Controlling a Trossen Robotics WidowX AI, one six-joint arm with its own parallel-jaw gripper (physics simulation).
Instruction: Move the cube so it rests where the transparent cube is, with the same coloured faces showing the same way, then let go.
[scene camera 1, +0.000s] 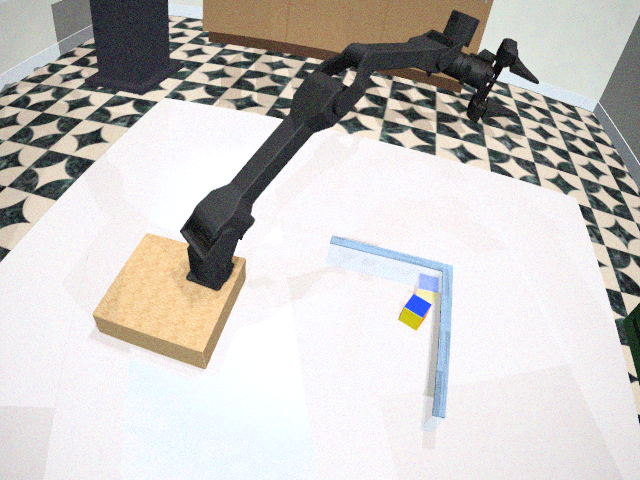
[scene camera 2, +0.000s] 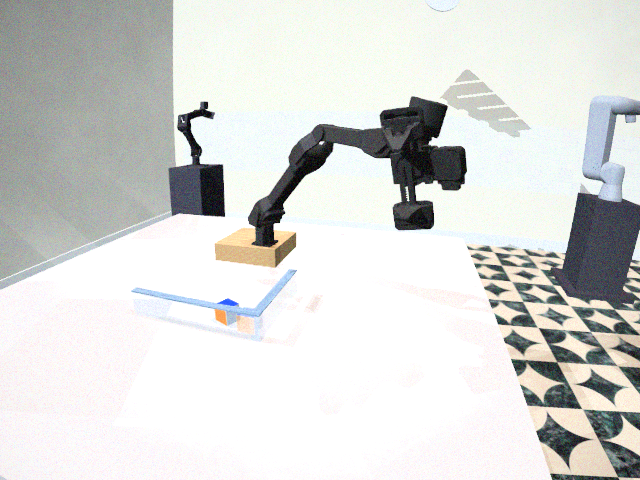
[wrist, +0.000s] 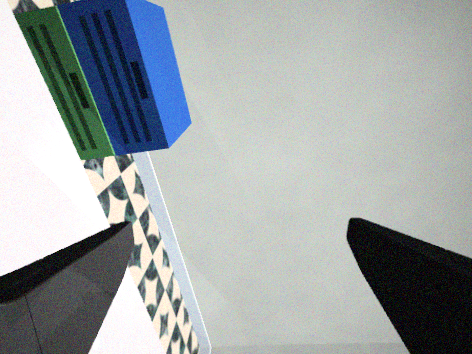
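Pixels of known places: gripper, fingertip midpoint: (scene camera 1: 527, 99) (scene camera 2: 401, 185) (wrist: 242, 229); arm's base at its link origin: (scene camera 1: 210, 272) (scene camera 2: 265, 243).
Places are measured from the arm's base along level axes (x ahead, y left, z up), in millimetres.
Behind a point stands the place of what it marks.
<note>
The solid cube (scene camera 1: 415, 311) (scene camera 2: 224, 315) sits on the table inside the angle of the blue-edged wall. Its top is blue; a yellow face shows in scene view 1, an orange and a greyish face in scene view 2. The transparent cube (scene camera 1: 428, 283) (scene camera 2: 245, 324) is close by, nearer the wall's corner, with a pale blue top, pale yellow face and pale orange face. The solid cube is turned somewhat about the vertical relative to it. My gripper (scene camera 1: 525, 98) {z 276, x 467, y 443 mm} (scene camera 2: 431, 192) (wrist: 242, 229) {z 276, x 467, y 443 mm} is open and empty, high above and far from both cubes.
The L-shaped clear wall with a blue top edge (scene camera 1: 443, 341) {z 3, x 408, y 12 mm} (scene camera 2: 186, 299) {z 3, x 409, y 22 mm} stands beside both cubes on two sides. The arm's wooden base block (scene camera 1: 160, 304) {z -2, x -45, y -96 mm} (scene camera 2: 248, 253) {z -21, x 50, y -31 mm} stands on the white table. Blue (wrist: 117, 75) and green (wrist: 70, 85) boxes stand beyond the table edge.
</note>
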